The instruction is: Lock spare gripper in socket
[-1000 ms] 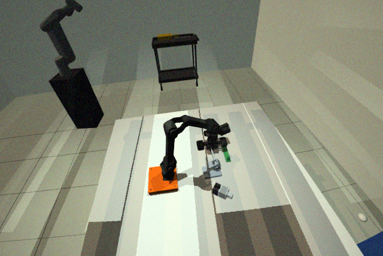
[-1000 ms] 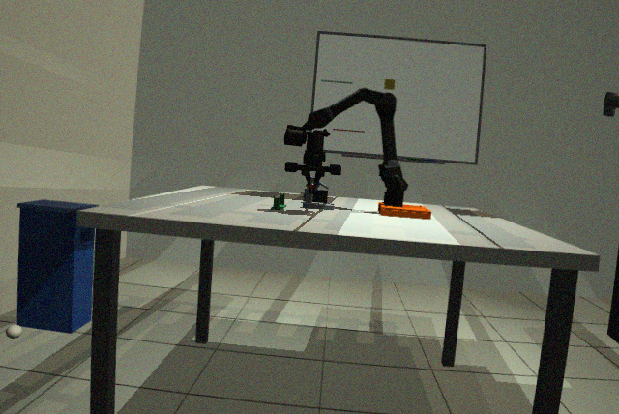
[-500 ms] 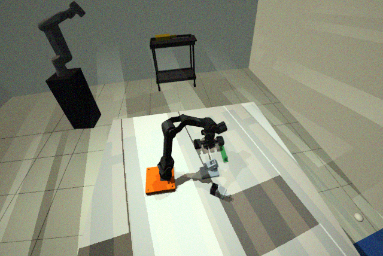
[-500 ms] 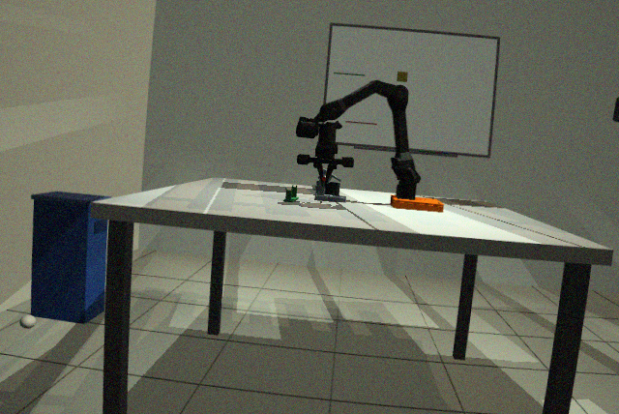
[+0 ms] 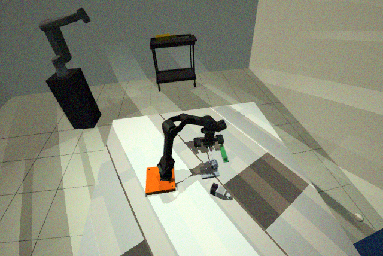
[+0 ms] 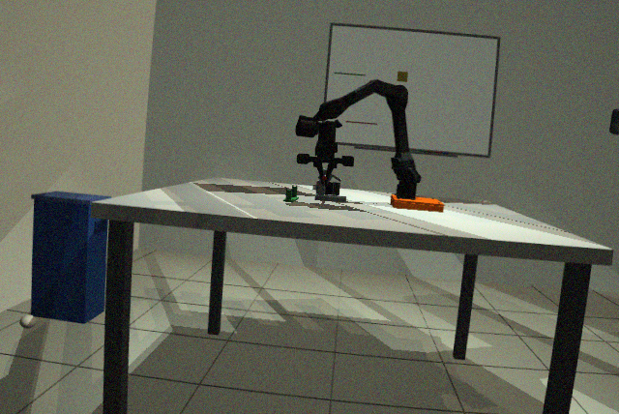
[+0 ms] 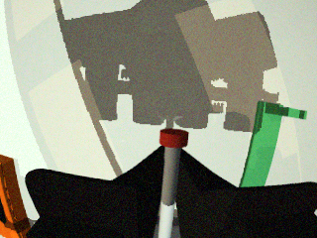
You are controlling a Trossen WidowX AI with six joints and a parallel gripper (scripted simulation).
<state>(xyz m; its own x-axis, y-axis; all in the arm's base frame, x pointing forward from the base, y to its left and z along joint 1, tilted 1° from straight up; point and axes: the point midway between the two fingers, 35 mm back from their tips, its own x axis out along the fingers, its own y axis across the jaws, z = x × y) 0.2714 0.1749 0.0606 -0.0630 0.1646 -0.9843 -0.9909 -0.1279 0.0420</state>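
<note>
My gripper tip is 110 mm short of the green bracket, 30 mm above it and 10 mm to the left of it. Round my gripper tip: socket 150 mm to the right, 10 mm below, 10 mm ahead; spare gripper 300 mm to the right, 40 mm ahead, 30 mm below.
</note>
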